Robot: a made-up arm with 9 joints. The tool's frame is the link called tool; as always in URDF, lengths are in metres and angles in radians. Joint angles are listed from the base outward. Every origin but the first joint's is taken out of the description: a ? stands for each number. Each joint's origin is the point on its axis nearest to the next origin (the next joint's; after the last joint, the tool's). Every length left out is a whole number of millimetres.
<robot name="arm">
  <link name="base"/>
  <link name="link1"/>
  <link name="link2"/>
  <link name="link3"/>
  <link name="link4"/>
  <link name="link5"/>
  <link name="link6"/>
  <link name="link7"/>
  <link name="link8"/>
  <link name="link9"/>
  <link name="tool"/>
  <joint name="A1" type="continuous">
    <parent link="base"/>
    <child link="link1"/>
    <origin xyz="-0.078 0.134 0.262" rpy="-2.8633 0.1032 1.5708"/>
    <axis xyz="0 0 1"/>
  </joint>
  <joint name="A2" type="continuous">
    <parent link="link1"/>
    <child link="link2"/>
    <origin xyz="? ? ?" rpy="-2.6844 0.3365 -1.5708"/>
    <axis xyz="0 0 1"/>
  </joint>
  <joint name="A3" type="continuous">
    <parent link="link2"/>
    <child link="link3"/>
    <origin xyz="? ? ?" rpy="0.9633 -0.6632 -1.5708"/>
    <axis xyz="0 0 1"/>
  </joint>
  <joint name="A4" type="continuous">
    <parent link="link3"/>
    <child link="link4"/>
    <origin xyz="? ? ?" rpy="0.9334 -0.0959 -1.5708"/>
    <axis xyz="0 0 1"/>
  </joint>
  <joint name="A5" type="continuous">
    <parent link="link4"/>
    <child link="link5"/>
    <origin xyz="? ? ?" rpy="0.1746 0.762 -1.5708"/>
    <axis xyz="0 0 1"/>
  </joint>
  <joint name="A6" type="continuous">
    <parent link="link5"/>
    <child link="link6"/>
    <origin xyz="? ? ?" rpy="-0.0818 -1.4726 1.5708"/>
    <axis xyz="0 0 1"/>
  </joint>
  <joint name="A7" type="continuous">
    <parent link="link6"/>
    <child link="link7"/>
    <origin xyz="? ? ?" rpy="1.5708 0 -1.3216"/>
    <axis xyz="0 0 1"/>
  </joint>
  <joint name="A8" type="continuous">
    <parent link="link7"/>
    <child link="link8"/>
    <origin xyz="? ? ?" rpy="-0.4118 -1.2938 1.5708"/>
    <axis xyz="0 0 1"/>
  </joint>
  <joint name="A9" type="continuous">
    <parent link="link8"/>
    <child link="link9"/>
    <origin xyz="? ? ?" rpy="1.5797 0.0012 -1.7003"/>
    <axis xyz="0 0 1"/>
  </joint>
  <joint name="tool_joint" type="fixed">
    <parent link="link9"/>
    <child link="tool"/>
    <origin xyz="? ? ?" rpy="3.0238 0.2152 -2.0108"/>
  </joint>
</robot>
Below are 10 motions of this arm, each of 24 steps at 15 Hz.
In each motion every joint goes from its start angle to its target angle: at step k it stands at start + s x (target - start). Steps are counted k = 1, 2, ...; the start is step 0. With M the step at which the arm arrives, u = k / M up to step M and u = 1 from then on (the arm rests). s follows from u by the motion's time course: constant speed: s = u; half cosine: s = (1 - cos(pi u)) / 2; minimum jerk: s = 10 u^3 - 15 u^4 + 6 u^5.
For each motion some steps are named. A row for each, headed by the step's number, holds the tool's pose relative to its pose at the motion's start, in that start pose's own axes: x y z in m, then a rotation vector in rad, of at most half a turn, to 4 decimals.
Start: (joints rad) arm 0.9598 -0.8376 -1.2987 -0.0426 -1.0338 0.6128 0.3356 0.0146 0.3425
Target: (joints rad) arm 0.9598 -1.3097 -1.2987 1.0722 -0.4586 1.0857 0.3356 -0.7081 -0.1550
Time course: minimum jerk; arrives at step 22
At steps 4, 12, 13, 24:
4: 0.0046 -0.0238 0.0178 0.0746 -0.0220 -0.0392
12: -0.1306 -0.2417 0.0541 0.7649 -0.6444 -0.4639
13: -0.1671 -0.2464 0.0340 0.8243 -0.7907 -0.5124
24: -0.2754 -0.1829 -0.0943 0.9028 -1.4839 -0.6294

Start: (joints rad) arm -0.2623 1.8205 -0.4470 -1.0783 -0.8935 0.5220 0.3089 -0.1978 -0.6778
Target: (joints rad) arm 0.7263 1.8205 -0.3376 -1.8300 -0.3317 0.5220 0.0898 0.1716 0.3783
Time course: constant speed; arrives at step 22
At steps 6, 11, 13, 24:
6: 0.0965 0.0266 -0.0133 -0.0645 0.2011 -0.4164
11: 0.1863 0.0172 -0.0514 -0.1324 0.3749 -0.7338
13: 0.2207 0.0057 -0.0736 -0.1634 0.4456 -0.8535
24: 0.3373 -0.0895 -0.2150 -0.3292 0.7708 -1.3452

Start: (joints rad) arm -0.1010 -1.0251 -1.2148 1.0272 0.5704 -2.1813 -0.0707 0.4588 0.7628
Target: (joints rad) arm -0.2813 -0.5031 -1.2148 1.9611 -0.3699 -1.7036 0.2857 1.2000 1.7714
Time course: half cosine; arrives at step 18
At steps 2, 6, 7, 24:
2: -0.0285 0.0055 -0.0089 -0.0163 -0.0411 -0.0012
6: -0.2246 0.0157 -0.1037 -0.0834 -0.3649 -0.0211
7: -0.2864 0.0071 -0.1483 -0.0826 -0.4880 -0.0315
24: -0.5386 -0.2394 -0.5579 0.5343 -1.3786 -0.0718

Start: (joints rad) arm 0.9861 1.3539 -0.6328 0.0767 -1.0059 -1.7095 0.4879 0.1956 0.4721
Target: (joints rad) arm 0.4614 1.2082 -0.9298 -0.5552 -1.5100 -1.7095 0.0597 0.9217 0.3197
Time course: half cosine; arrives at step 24
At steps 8, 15, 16, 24:
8: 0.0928 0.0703 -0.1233 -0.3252 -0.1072 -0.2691
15: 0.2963 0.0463 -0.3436 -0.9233 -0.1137 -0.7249
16: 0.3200 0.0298 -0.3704 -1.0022 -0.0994 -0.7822
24: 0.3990 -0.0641 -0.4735 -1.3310 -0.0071 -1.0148

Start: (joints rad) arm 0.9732 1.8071 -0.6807 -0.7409 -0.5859 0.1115 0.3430 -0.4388 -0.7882
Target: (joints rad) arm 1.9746 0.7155 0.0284 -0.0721 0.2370 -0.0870 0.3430 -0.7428 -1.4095
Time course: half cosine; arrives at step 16
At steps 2, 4, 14, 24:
2: 0.0022 -0.0132 -0.0009 0.0235 0.0174 -0.0589
4: 0.0048 -0.0464 -0.0056 0.0693 0.0780 -0.2334
14: 0.0890 -0.1314 -0.0365 -0.3766 1.3199 -1.1777
24: 0.1025 -0.1356 -0.0438 -0.4126 1.4140 -1.1793

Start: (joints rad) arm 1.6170 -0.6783 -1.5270 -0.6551 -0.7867 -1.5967 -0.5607 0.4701 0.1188
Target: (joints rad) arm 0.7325 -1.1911 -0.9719 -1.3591 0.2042 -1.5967 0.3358 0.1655 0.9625
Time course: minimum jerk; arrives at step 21
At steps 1, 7, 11, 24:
1: -0.0002 0.0002 0.0000 -0.0001 0.0004 0.0003
7: -0.0399 0.0267 0.0181 -0.0072 0.0845 0.0700
11: -0.1001 0.0252 0.0861 0.0232 0.2745 0.1950
24: -0.1008 -0.0585 0.2449 0.0937 0.6648 0.3944

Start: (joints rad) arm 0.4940 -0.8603 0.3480 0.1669 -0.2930 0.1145 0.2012 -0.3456 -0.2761
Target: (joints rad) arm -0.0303 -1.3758 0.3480 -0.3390 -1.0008 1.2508 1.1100 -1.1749 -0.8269
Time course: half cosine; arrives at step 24
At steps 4, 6, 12, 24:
4: -0.0271 -0.0420 0.0200 0.1500 -0.0256 0.1201
6: -0.0516 -0.0980 0.0345 0.3307 -0.0548 0.2550
12: -0.0655 -0.3432 -0.0225 1.1743 -0.1708 0.7244
24: -0.0143 -0.4398 -0.2630 2.4401 -0.3422 0.8034

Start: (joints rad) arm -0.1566 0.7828 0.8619 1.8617 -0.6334 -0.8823 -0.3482 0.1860 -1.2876
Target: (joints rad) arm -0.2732 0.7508 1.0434 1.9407 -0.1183 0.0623 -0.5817 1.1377 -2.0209
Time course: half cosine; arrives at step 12
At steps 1, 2, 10, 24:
1: -0.0033 -0.0092 0.0015 0.0199 0.0054 0.0030
2: -0.0136 -0.0363 0.0045 0.0788 0.0194 0.0120
10: -0.3147 -0.3656 -0.2466 1.1063 -0.2217 0.2629
24: -0.3397 -0.3674 -0.2837 1.1703 -0.2803 0.2913

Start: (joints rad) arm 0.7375 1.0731 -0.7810 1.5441 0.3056 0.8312 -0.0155 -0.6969 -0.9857
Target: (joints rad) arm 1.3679 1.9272 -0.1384 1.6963 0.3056 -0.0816 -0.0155 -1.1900 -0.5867
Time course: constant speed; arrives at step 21
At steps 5, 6, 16, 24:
5: 0.0045 0.0901 -0.0528 -0.3761 0.1709 0.0200
6: 0.0017 0.1036 -0.0678 -0.4527 0.2007 0.0260
16: -0.0830 0.1311 -0.2324 -1.2230 0.4368 0.1156
24: -0.1475 0.0804 -0.2848 -1.6002 0.5282 0.1758

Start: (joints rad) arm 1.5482 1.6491 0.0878 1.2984 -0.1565 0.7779 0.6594 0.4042 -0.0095
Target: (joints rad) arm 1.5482 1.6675 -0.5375 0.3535 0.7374 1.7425 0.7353 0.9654 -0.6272
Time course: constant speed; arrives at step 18
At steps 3, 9, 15, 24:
3: -0.1082 -0.0663 -0.0180 0.0073 -0.2530 0.2142
9: -0.2491 -0.2450 -0.1479 0.0003 -0.7966 0.6217
15: -0.2231 -0.4269 -0.3526 -0.0288 -1.3899 0.9600
24: -0.1414 -0.4918 -0.4533 -0.0450 -1.7040 1.0853

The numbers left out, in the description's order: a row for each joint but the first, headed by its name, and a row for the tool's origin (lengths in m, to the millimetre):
A2: 0.142 -0.034 0
A3: 0.061 0.02 0
A4: -0.019 -0.008 0
A5: -0.038 -0.107 0
A6: 0.024 -0.03 0
A7: -0.11 -0.05 0
A8: -0.113 0.22 0
A9: 0.157 0.074 0
tool: -0.009 0.309 0

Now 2 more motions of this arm.
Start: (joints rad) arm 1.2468 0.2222 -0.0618 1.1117 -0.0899 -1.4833 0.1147 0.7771 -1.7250
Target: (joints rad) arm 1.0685 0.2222 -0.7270 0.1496 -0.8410 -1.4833 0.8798 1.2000 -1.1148
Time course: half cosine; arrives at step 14
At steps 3, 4, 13, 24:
3: 0.0245 0.0944 0.0361 -0.1945 0.0808 -0.1165
4: 0.0506 0.1613 0.0468 -0.3276 0.1424 -0.2176
13: 0.4454 0.1544 -0.1295 -0.9378 0.9492 -1.7704
24: 0.4463 0.1441 -0.1306 -0.9314 0.9665 -1.7970

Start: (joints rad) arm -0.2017 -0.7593 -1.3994 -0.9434 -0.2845 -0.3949 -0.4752 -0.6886 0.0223
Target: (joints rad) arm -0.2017 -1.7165 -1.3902 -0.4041 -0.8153 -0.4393 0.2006 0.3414 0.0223
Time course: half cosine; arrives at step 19
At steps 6, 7, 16, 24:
6: -0.0789 0.0181 -0.0274 -0.2429 0.2747 0.4134
7: -0.1088 0.0154 -0.0335 -0.3249 0.3495 0.5520
16: -0.3052 -0.1997 0.0228 -1.0501 0.7068 1.8799
24: -0.3051 -0.2303 0.0384 -1.1104 0.7094 2.0141

